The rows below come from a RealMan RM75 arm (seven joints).
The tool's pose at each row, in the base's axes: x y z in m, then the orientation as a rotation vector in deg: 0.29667, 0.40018, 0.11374, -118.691, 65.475, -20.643; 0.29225, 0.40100, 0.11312, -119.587, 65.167, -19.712; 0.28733, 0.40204, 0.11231, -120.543, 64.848, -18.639; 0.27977, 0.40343, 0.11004, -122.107, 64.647, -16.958; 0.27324, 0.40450, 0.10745, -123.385, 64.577, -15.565; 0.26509, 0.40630, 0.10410, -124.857, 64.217, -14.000; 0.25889, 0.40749, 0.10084, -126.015, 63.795, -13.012; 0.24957, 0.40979, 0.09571, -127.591, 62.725, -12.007; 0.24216, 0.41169, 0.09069, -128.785, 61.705, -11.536
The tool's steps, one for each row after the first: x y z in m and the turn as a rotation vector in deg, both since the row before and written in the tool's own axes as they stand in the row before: -0.00311, 0.00288, -0.00162, -0.848, -0.598, -0.291; -0.00359, 0.00325, -0.00158, -0.935, -0.680, -0.282; -0.00529, 0.00579, -0.00165, -1.650, -0.905, -0.296; -0.00444, 0.00549, -0.00081, -1.399, -0.696, -0.181; -0.00592, 0.00675, -0.00047, -1.506, -0.873, -0.388; -0.00431, 0.00564, 0.00031, -1.077, -0.568, -0.452; -0.00691, 0.00834, 0.00110, -1.208, -0.728, -1.001; -0.00552, 0.00705, 0.00186, -0.775, -0.427, -0.957
